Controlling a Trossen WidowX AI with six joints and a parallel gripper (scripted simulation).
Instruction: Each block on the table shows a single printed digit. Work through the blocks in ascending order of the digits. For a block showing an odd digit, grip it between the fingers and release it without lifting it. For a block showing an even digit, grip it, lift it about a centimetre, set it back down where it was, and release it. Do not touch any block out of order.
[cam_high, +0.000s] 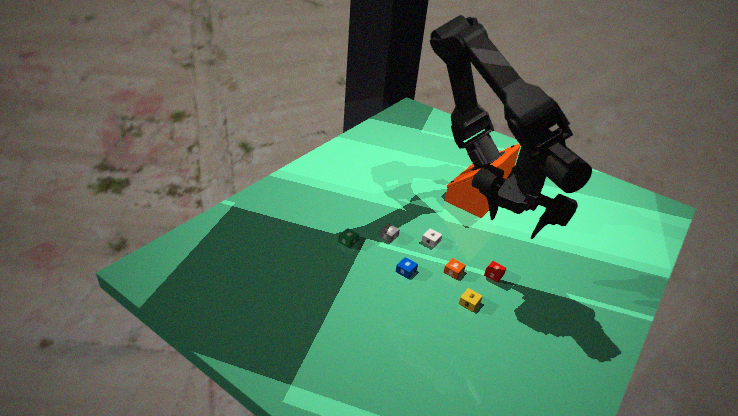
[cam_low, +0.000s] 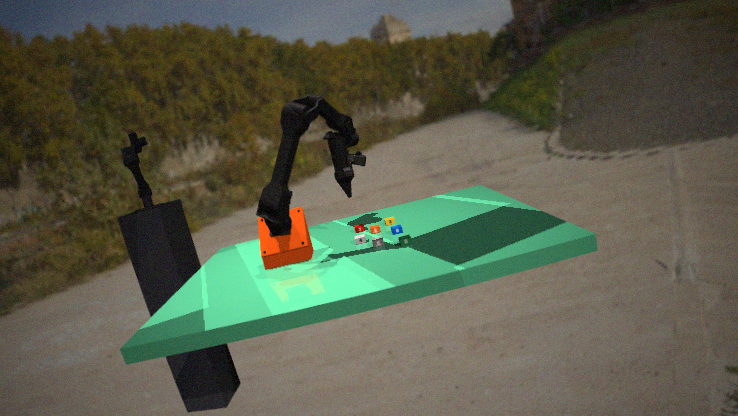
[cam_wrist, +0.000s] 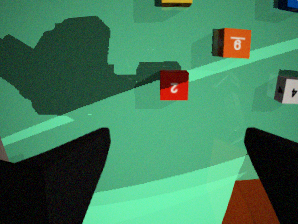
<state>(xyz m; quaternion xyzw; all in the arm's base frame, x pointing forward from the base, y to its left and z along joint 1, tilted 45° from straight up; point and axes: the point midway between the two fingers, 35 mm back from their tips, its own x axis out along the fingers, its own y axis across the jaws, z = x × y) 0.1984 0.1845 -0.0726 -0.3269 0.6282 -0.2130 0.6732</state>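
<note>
Now: the green block 16 cm ahead of my gripper tip, 28 cm to the right of it and 12 cm below it. From my gripper tip the other things lie so: yellow block 11 cm ahead, 1 cm to the left, 12 cm below; then red block 1 cm ahead, 12 cm below; then orange block 6 cm ahead, 7 cm to the right, 12 cm below.
</note>
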